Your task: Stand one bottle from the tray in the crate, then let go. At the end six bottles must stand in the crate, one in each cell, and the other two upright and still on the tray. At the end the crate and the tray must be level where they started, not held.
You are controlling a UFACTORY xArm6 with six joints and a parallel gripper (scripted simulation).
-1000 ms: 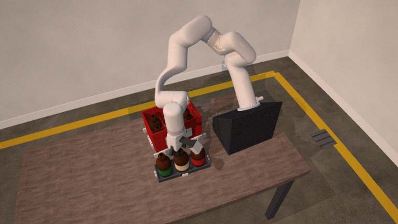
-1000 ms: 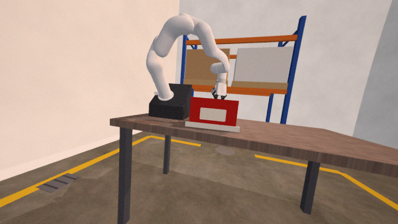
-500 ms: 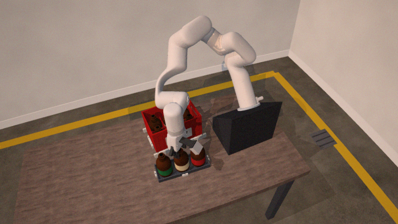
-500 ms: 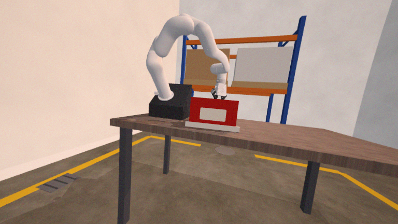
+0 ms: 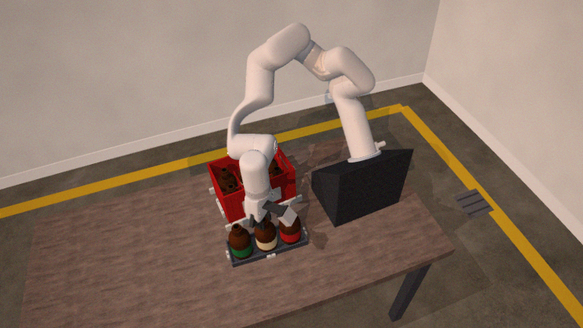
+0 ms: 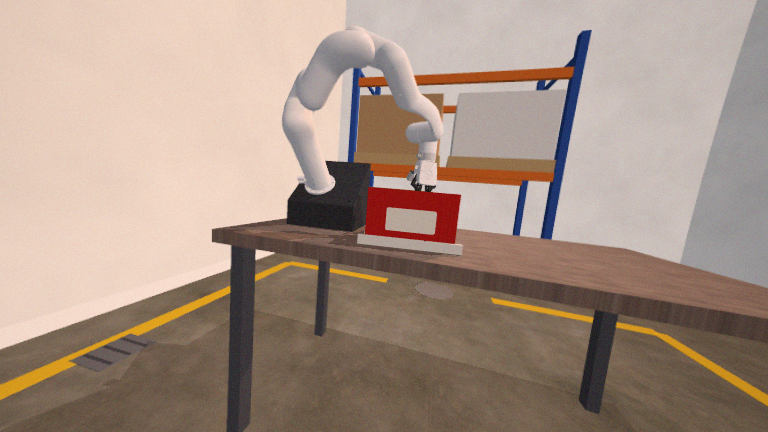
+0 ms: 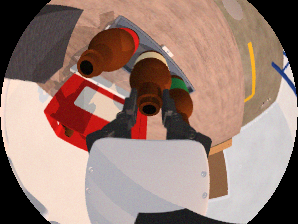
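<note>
The red-labelled bottle is 9 cm behind my hand, 1 cm to the left of it and 7 cm below it. Round my hand: crate: 5 cm behind, 22 cm to the right, 7 cm below; green-label bottle: 9 cm ahead, 2 cm to the right, 7 cm below; grey tray: 14 cm below.
</note>
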